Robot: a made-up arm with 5 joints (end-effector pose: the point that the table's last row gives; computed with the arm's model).
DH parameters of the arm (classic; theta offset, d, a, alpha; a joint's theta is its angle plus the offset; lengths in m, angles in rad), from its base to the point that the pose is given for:
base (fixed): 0 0.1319 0 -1.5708
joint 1: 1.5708 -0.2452 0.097 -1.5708
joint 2: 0 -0.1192 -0.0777 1.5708
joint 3: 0 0.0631 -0.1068 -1.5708
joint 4: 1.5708 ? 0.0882 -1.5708
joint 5: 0.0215 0 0.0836 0
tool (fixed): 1.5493 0.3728 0 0
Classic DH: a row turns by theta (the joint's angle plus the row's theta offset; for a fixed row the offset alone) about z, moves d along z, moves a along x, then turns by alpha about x.
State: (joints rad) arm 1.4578 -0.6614 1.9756 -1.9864 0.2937
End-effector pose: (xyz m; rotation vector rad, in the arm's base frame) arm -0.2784 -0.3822 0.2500 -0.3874 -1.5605 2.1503
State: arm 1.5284 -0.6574 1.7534 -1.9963 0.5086
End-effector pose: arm -0.3249 -0.3384 0.2319 -0.7405 -1.4621 2.4398
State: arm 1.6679 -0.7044 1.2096 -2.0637 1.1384
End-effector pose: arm -0.4159 -0.2493 0.1226 1.2327 0.5288 -2.2391
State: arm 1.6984 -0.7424 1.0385 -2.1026 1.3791
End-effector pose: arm -0.4296 -0.2301 0.0733 1.2246 0.1508 -2.0061
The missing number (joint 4, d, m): -0.1943
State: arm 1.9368 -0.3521 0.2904 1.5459 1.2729
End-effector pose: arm 0.0786 0.0866 -0.3774 0.7943 2.2246 2.0557
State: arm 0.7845 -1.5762 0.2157 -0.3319 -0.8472
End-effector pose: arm 0.0304 -0.6959 -0.3149 1.5060 1.5332 -1.1252
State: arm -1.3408 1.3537 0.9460 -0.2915 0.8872
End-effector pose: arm 0.0417 -0.1717 0.7539 -0.4723 -0.3027 -0.3021
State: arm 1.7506 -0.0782 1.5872 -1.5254 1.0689
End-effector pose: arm -0.3267 -0.5444 0.0776 0.8937 1.7189 -1.7353
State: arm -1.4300 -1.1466 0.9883 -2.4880 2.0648
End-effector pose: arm 0.3298 -0.0556 0.1703 -2.1574 1.3720 -0.6617
